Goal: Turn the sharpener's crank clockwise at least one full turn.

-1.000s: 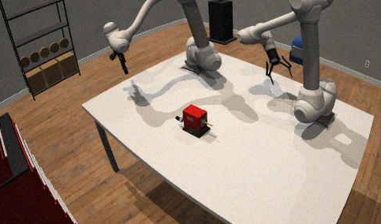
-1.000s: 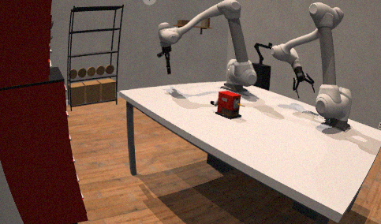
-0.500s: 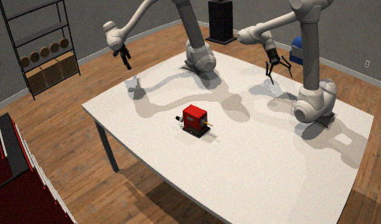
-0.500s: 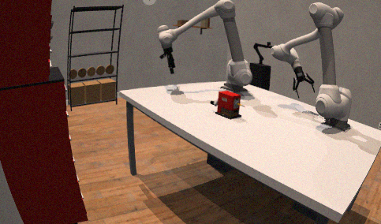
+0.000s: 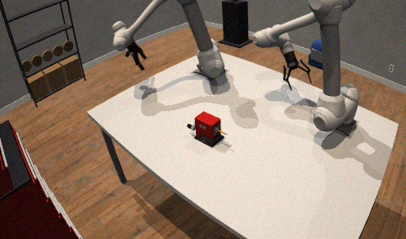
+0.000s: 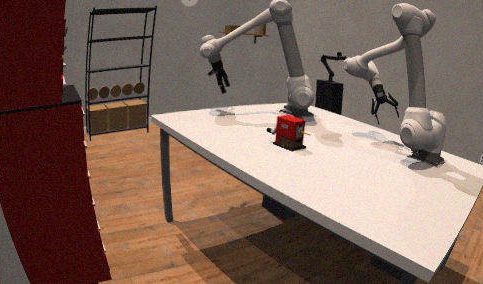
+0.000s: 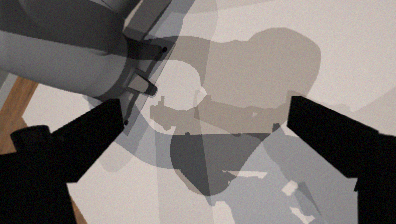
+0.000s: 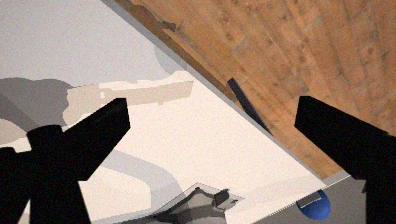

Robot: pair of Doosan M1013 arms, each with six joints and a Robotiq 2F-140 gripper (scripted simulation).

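Now: left hand 64 cm short of the black handle, 36 cm to the left of it and 10 cm above it.
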